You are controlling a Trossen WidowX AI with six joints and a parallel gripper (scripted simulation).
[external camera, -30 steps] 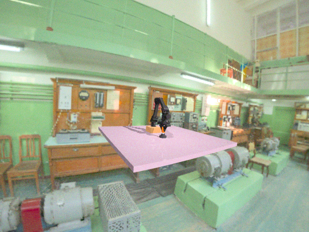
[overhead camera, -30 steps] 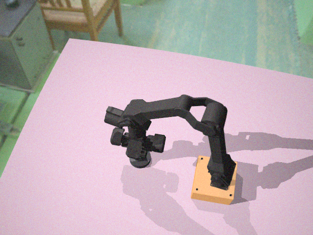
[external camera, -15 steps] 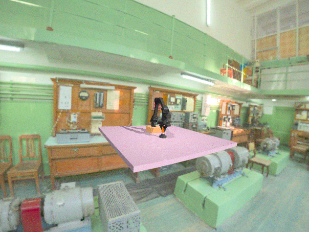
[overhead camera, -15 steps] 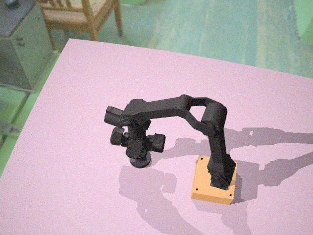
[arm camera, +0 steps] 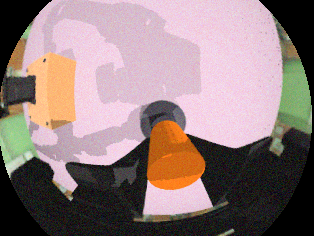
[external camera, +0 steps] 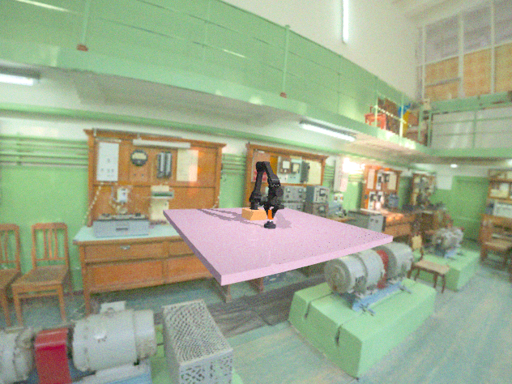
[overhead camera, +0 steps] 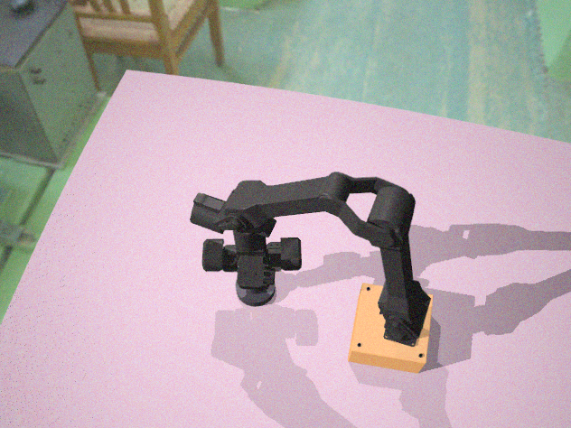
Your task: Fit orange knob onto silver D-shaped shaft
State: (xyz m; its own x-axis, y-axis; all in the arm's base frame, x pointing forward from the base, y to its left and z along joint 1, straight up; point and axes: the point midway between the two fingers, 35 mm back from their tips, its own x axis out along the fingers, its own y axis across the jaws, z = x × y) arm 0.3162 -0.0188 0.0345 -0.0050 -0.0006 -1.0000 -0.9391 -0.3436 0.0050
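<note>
The orange knob lies 30 mm above my gripper tip. The rest, counted from my gripper tip: dark round pedestal: 40 mm below.
</note>
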